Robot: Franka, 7 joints.
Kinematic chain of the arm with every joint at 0, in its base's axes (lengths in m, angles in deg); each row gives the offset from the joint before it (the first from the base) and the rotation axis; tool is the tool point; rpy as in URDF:
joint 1: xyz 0 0 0.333 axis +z
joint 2: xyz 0 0 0 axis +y
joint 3: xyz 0 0 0.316 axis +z
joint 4: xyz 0.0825 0 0 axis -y
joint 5: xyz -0.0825 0 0.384 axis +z
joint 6: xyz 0 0 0 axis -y
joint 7: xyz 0.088 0 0 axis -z
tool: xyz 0 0 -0.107 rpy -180 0 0
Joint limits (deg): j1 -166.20..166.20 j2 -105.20..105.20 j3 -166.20..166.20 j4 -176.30..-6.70 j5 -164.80..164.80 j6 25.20..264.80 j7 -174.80..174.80
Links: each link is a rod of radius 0.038 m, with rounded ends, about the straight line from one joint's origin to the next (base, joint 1, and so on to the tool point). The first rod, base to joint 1, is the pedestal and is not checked.
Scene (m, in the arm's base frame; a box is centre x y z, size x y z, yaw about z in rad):
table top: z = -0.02
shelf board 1: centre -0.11 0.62 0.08 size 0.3 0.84 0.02 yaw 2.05
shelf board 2: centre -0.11 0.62 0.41 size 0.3 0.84 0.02 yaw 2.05
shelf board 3: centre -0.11 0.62 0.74 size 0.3 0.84 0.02 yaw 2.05
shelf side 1: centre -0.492 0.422 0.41 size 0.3 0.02 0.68 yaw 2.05
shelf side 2: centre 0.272 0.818 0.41 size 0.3 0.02 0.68 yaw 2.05
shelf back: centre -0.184 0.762 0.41 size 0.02 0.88 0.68 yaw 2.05
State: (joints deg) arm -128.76 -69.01 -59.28 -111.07 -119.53 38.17 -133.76
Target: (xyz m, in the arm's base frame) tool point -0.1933 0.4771 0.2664
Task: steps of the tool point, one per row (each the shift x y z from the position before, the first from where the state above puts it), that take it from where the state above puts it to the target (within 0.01 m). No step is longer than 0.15 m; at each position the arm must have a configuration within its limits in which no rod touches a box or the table.
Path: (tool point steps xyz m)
1: 0.0488 -0.0987 0.0106
2: 0.0561 -0.1030 -0.0106
3: -0.0298 -0.1077 0.0674
4: 0.0410 -0.0889 0.0394
5: 0.0822 -0.0354 0.0079
6: 0.0812 0.0270 -0.0239
7: 0.0440 0.0722 -0.0528
8: -0.0100 0.0837 -0.0755
9: -0.0573 0.0606 -0.0900
10: -0.0795 0.0155 -0.0948
11: -0.0704 -0.0312 -0.0898
12: -0.0320 0.0691 -0.0114
13: -0.0340 0.0658 0.0018
14: -0.0347 0.0589 0.0096

